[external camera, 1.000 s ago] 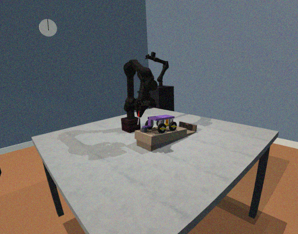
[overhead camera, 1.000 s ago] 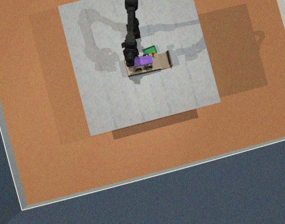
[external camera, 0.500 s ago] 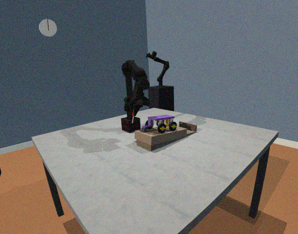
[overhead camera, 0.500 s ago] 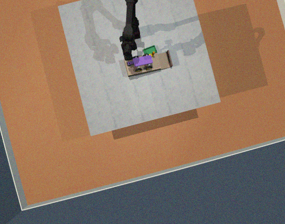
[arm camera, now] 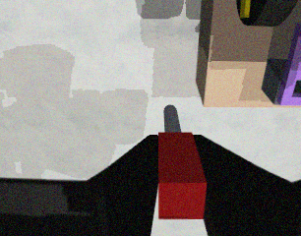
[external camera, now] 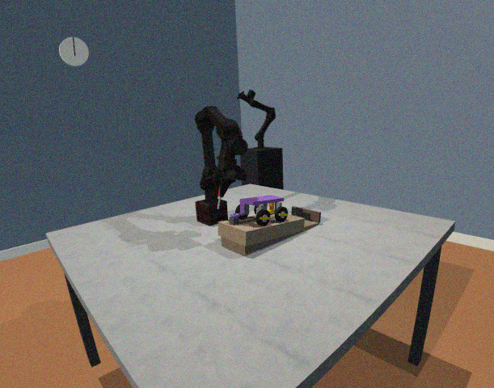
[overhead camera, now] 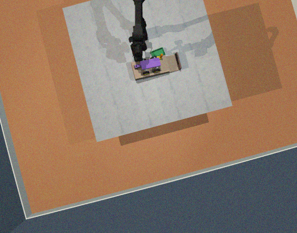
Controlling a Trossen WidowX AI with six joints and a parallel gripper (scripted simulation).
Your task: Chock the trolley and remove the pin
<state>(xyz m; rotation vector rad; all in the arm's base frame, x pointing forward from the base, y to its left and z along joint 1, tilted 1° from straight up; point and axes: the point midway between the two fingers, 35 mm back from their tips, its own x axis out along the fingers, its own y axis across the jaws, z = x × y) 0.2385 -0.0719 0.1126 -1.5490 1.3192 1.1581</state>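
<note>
The yellow chock lies 21 cm to the left of my gripper tip, 9 cm below it and 1 cm ahead of it. Also, from my gripper tip: purple trolley: 12 cm to the left, 8 cm ahead, 6 cm below; raised brown end wall: 39 cm to the left, 14 cm below, 4 cm ahead; red-headed stop pin: right at my gripper tip.
</note>
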